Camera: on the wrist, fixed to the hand. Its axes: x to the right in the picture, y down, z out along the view.
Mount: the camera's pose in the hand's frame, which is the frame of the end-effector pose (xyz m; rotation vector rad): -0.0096 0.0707 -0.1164 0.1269 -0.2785 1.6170
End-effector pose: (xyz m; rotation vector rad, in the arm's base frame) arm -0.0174 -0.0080 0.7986 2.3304 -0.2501 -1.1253
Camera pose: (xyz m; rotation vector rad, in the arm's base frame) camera 0.0706 -0.0189 0.9024 1.2121 -1.8578 -0.4829
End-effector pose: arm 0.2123 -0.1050 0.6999 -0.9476 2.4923 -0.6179
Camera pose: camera 0.1232 -0.0208 0.7600 0.9894 2.0338 -0.0351
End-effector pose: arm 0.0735 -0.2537 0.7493 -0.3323 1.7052 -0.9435
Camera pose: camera -0.0116 -0.1532 0.7133 0.8824 1.0899 0.2216
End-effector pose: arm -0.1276 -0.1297 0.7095 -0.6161 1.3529 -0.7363
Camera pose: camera -0.2357 -0.0746 0.6469 0.5274 1.0873 0.5688
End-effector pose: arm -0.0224 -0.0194 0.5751 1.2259 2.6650 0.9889
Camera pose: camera -0.0027 -0.0538 0.7057 -2.7024 -0.9164 -0.3951
